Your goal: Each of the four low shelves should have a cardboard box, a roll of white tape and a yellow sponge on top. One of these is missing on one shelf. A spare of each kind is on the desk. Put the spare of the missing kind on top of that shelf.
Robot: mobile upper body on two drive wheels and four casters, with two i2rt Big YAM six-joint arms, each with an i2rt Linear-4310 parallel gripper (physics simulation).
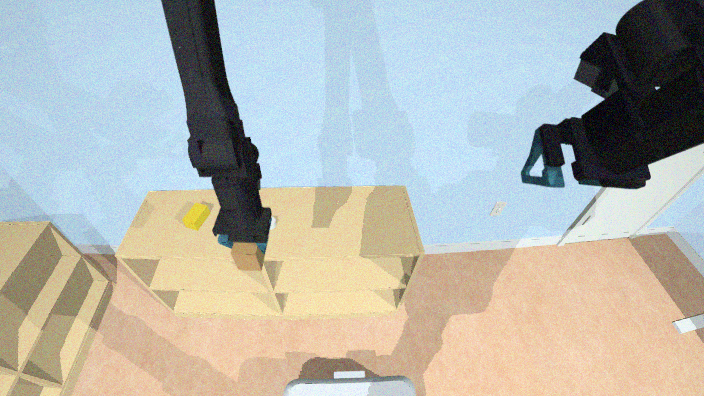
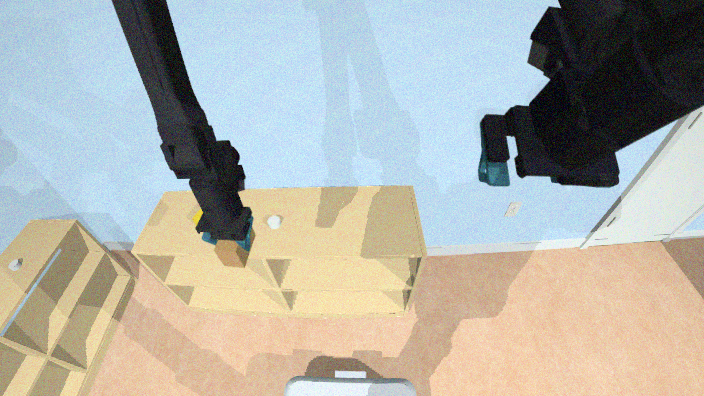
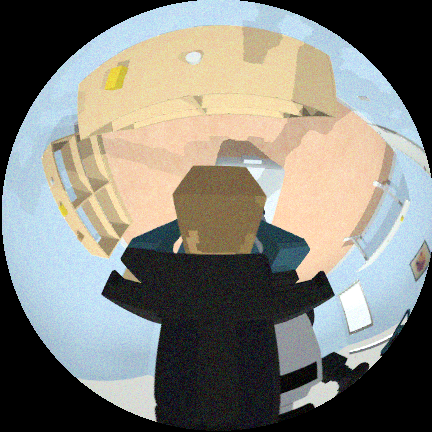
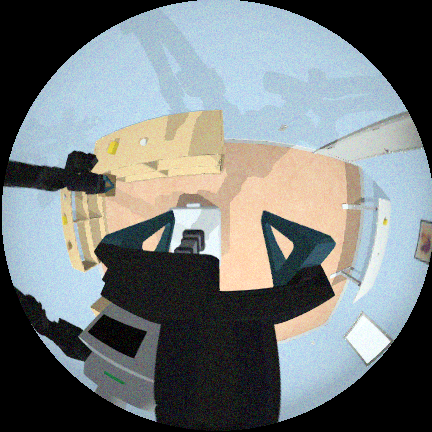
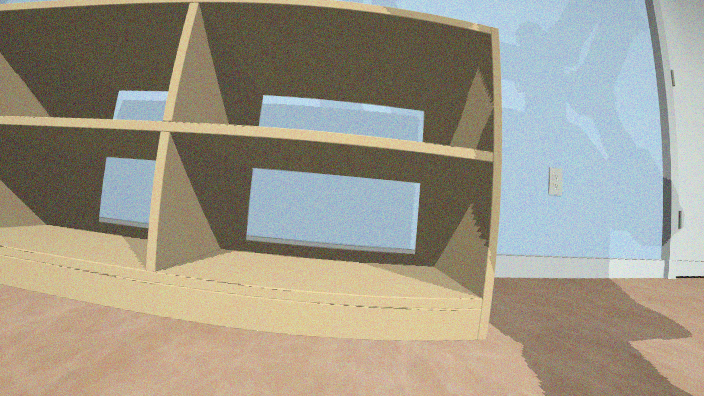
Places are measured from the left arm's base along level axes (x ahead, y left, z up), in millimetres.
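Where they show: left gripper, fingertip midpoint: [image 1: 252, 250] [image 2: 238, 248] [image 3: 217, 215] [image 4: 109, 186]; right gripper, fingertip midpoint: [image 1: 551, 178] [image 2: 516, 176] [image 4: 217, 214].
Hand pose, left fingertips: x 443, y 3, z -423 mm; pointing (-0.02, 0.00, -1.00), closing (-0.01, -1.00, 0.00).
Note:
After its pixels a point has its place.
My left gripper [image 1: 245, 245] {x 443, y 3, z -423 mm} [image 2: 229, 242] {x 443, y 3, z -423 mm} [image 3: 217, 215] {x 443, y 3, z -423 mm} is shut on a brown cardboard box [image 1: 247, 260] {x 402, y 0, z -395 mm} [image 2: 231, 253] {x 402, y -9, z -381 mm} [image 3: 220, 215] {x 479, y 1, z -375 mm} [image 4: 111, 185], in front of or over the front edge of the low shelf ahead [image 1: 300, 235] {x 771, y -42, z -800 mm} [image 2: 300, 240] {x 744, y -35, z -799 mm} [image 3: 225, 80] {x 717, y -23, z -800 mm} [image 5: 325, 135] {x 675, y -185, z -1072 mm}. A yellow sponge [image 1: 196, 216] {x 822, y 381, z -755 mm} [image 2: 198, 218] {x 805, y 408, z -754 mm} [image 3: 116, 78] {x 821, y 372, z -757 mm} [image 4: 113, 147] {x 830, y 367, z -763 mm} and a white tape roll [image 1: 273, 223] {x 810, y 63, z -776 mm} [image 2: 274, 222] {x 811, y 76, z -776 mm} [image 3: 193, 57] {x 815, y 80, z -776 mm} [image 4: 144, 142] {x 810, y 64, z -780 mm} lie on that shelf's top; no box shows resting there. My right gripper [image 1: 572, 180] [image 4: 217, 214] {x 349, y -454, z -131 mm} is open and empty, raised at the right.
Another low shelf [image 1: 20, 240] {x 696, y 1279, z -800 mm} [image 2: 45, 235] {x 699, y 1328, z -800 mm} stands at the left, with a tape roll [image 2: 15, 264] {x 509, y 1329, z -776 mm}, a sponge [image 3: 63, 210] {x 232, y 1331, z -771 mm} [image 4: 64, 219] {x 241, y 1333, z -769 mm} and a box [image 3: 80, 234] {x -55, y 1303, z -782 mm} [image 4: 69, 245] {x -70, y 1295, z -765 mm}. A white desk [image 4: 380, 250] {x -264, y -2862, z -690 mm} with a sponge [image 4: 385, 221] {x 185, y -2698, z -645 mm} stands at the right. A door [image 1: 645, 190] {x 1097, y -2222, z -852 mm} is right of the shelf ahead.

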